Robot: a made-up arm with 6 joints.
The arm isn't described. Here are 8 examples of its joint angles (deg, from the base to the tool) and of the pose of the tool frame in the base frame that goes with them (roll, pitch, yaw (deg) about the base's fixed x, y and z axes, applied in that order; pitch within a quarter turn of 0, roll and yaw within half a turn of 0; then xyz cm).
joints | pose
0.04 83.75 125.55 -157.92 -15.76 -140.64 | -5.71 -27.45 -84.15 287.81 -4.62 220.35
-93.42 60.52 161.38 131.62 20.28 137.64 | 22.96 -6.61 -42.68 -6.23 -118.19 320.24
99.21 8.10 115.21 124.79 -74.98 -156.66 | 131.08 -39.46 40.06 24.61 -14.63 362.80
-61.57 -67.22 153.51 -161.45 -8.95 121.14 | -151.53 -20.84 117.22 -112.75 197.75 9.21
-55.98 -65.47 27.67 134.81 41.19 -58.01 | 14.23 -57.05 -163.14 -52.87 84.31 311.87
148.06 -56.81 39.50 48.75 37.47 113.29 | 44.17 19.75 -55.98 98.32 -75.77 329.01
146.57 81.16 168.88 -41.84 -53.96 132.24 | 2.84 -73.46 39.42 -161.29 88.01 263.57
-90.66 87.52 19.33 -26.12 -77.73 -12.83 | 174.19 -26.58 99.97 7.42 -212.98 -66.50
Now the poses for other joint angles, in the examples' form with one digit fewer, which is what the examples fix.
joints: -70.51 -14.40 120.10 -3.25 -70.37 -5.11
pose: 14.1 0.4 -101.1 -34.5 95.7 340.5
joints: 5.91 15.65 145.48 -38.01 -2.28 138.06
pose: 55.1 9.6 -137.3 -54.0 -8.9 346.7
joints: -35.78 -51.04 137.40 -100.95 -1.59 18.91
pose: -90.5 -40.1 88.2 -210.2 147.1 131.4
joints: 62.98 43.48 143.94 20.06 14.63 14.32
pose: 56.0 -29.1 -22.9 33.4 72.7 353.0
